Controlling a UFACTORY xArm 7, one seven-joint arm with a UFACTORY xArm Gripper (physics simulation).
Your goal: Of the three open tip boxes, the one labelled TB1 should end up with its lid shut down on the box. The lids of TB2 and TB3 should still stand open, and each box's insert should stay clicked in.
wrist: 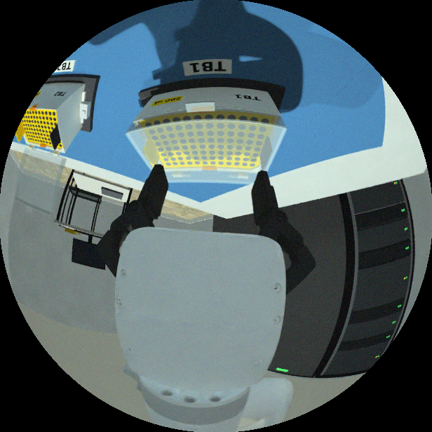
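The TB1 box (212,96) is at the upper middle, with its yellow insert (200,119) seated flat as far as shows. Its clear lid (142,143) covers most of the insert in this view. The lid's wide free rim looks raised above the box's front edge; its exact angle is hard to tell. My gripper (209,176) is open and empty, its fingertips apart near the lid's lower edge in view. The TB2 box (73,110) is at the upper left, with its yellow insert (41,127) in place and its clear lid (42,175) standing open. TB3 does not show.
The boxes sit in dark holders on a blue mat (340,125) with a pale border (405,135). Printed TB1 (207,67) and TB2 (65,65) labels lie beside them. A black rack (351,260) stands at the right, a framed cart (94,232) at the left.
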